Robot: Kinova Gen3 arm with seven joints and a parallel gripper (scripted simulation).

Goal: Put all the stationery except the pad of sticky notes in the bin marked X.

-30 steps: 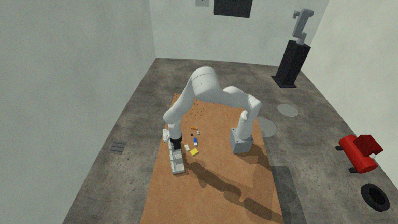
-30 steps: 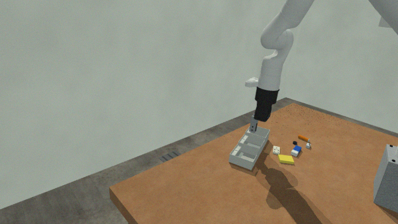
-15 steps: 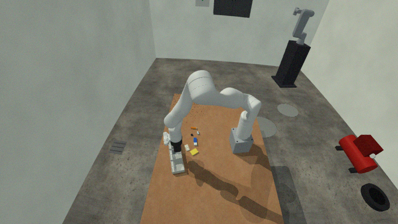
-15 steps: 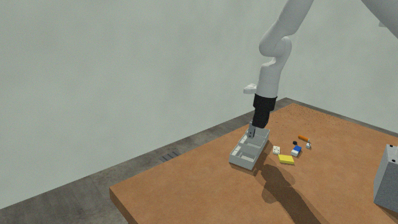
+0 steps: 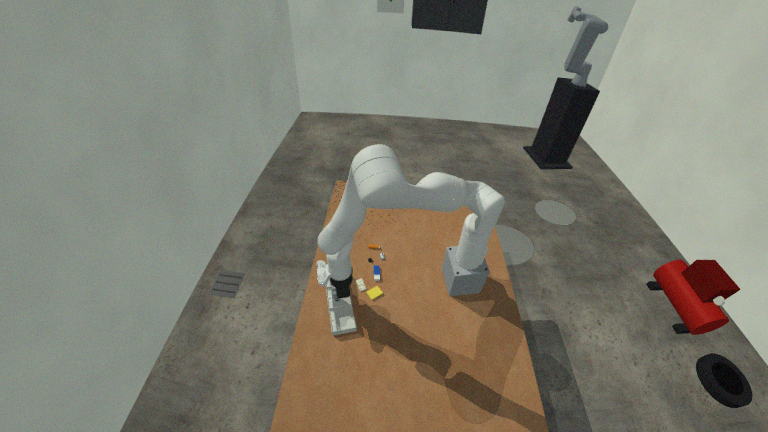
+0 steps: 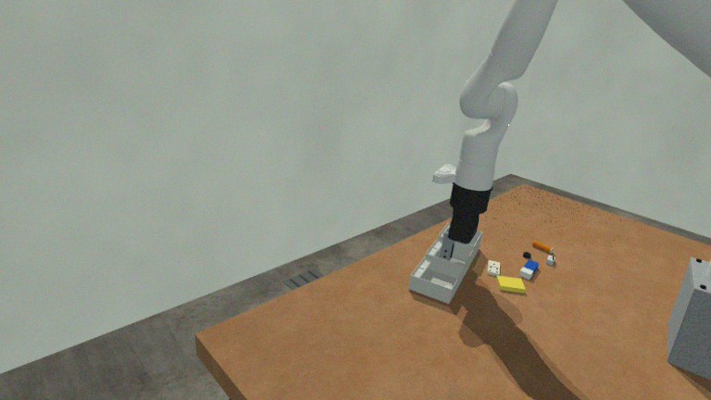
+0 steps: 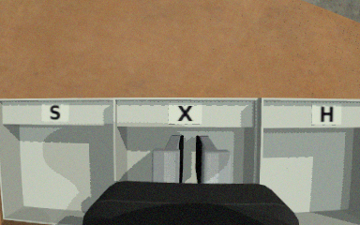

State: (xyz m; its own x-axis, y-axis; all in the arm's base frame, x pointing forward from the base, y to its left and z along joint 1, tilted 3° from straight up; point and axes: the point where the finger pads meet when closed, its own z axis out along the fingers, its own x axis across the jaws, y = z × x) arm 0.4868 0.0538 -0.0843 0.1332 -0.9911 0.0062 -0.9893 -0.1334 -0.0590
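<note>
The grey three-compartment bin is 10 mm behind my hand and 10 mm below it. Also, from my hand: sticky notes: 140 mm behind, 20 mm to the right, 30 mm below; then white domino: 90 mm behind, 60 mm to the right, 30 mm below; then eraser: 150 mm behind, 110 mm to the right, 30 mm below.
</note>
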